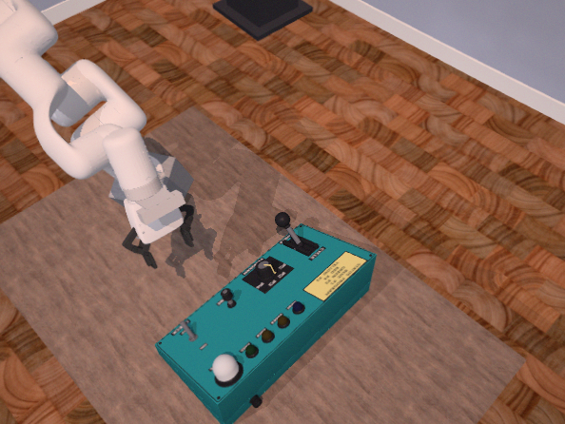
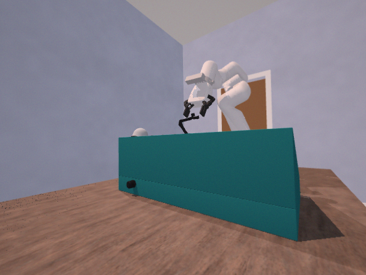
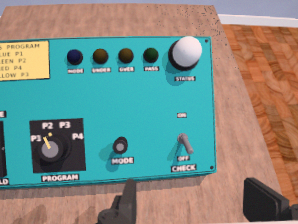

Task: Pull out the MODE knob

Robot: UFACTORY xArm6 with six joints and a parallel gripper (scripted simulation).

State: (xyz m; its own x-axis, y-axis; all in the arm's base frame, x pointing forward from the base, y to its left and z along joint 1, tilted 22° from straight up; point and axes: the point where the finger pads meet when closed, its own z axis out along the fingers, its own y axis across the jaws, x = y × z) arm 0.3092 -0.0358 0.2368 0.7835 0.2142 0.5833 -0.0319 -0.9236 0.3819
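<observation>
Now: the mode knob 90 mm ahead of my hand, 70 mm to the left of it and 170 mm below it. The rest, counted from my hand: program dial: 90 mm ahead, 190 mm to the left, 170 mm below; toggle switch: 100 mm ahead, 50 mm to the right, 180 mm below; black-ball lever: 50 mm ahead, 310 mm to the left, 160 mm below.
</observation>
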